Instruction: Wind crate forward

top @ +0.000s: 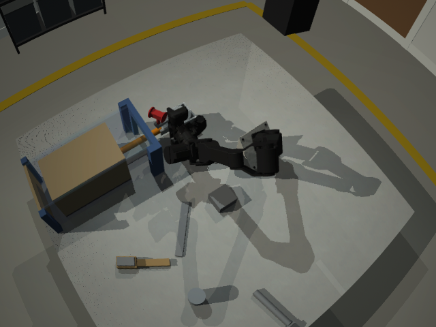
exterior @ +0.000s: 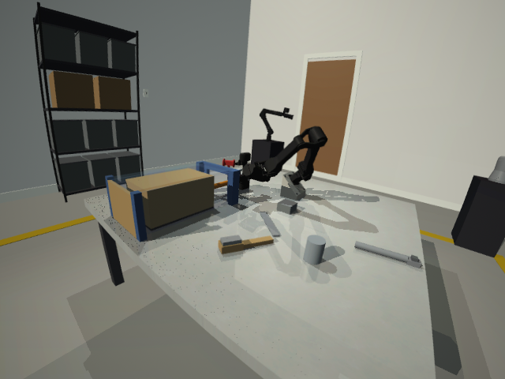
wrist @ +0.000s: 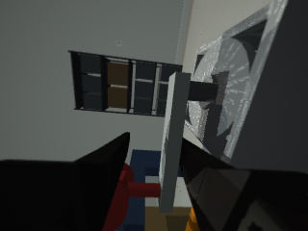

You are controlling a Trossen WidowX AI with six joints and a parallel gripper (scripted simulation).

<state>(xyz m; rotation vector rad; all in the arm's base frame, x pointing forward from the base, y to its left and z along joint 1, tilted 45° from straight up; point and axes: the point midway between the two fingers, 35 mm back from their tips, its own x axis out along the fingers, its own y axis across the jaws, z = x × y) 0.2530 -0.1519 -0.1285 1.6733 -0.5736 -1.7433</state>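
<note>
Right now my gripper tip is 1 cm short of the winch handle, 1 cm to the right of it and 1 cm above it. Round my gripper tip: red knob (5 cm ahead, 2 cm to the left, 2 cm above); grey winch (6 cm behind, 1 cm to the right, 10 cm below); blue frame (11 cm ahead, 1 cm to the left, 3 cm below).
</note>
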